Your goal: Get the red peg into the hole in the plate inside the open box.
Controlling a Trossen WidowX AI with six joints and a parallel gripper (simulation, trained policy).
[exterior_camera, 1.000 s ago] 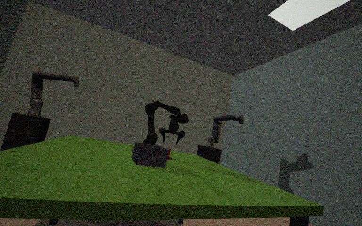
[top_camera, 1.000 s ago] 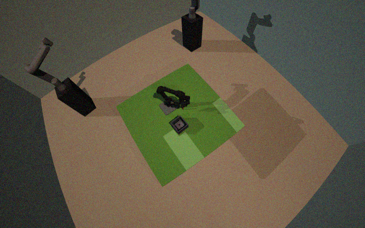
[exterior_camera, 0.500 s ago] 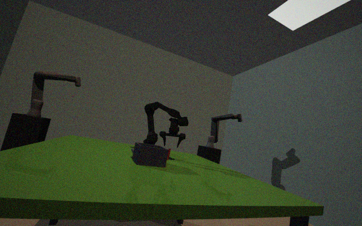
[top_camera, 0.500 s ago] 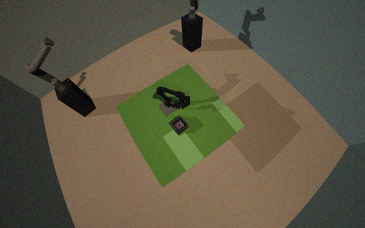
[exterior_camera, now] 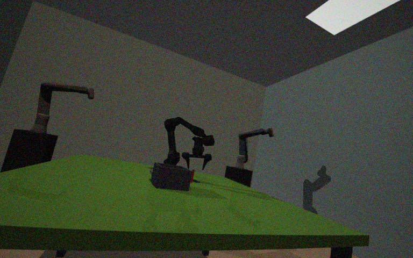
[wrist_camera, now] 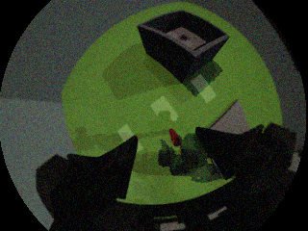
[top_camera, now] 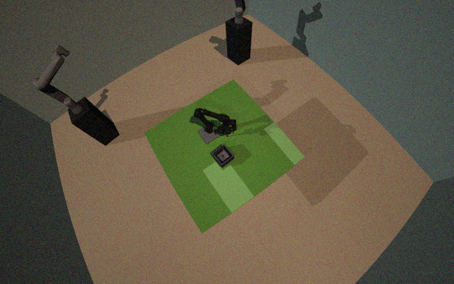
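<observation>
Now: gripper tip 2 cm past the small red peg and 4 cm above it. From my gripper tip the other things lie so: dark box 14 cm ahead, 19 cm to the right, 6 cm below.
</observation>
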